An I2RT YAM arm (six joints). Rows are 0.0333 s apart.
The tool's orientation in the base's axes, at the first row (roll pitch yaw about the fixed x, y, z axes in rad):
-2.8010, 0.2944, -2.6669
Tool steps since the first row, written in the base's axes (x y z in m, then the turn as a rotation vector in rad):
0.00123, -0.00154, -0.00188, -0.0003, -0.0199, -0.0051
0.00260, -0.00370, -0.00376, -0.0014, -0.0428, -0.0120
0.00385, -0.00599, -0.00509, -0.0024, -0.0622, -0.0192
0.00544, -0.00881, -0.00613, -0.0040, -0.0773, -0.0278
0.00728, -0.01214, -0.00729, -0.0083, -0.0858, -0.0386
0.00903, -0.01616, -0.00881, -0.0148, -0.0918, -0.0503
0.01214, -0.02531, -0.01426, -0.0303, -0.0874, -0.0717
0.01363, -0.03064, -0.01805, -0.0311, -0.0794, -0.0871
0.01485, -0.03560, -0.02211, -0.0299, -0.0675, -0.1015
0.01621, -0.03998, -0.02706, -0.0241, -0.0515, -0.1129
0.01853, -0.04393, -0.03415, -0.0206, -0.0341, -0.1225
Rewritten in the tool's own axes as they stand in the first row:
0.00017, -0.00118, 0.00245, 0.0104, -0.0158, 0.0079
0.00050, -0.00296, 0.00506, 0.0234, -0.0335, 0.0176
0.00082, -0.00499, 0.00715, 0.0348, -0.0479, 0.0271
0.00100, -0.00769, 0.00920, 0.0453, -0.0580, 0.0368
0.00123, -0.01089, 0.01155, 0.0558, -0.0605, 0.0463
0.00194, -0.01456, 0.01430, 0.0673, -0.0598, 0.0553
0.00488, -0.02196, 0.02203, 0.0848, -0.0438, 0.0677
0.00704, -0.02597, 0.02695, 0.0865, -0.0315, 0.0799
0.00935, -0.02947, 0.03195, 0.0844, -0.0168, 0.0913
0.01154, -0.03222, 0.03771, 0.0758, -0.0011, 0.1012
0.01335, -0.03424, 0.04570, 0.0680, 0.0162, 0.1082

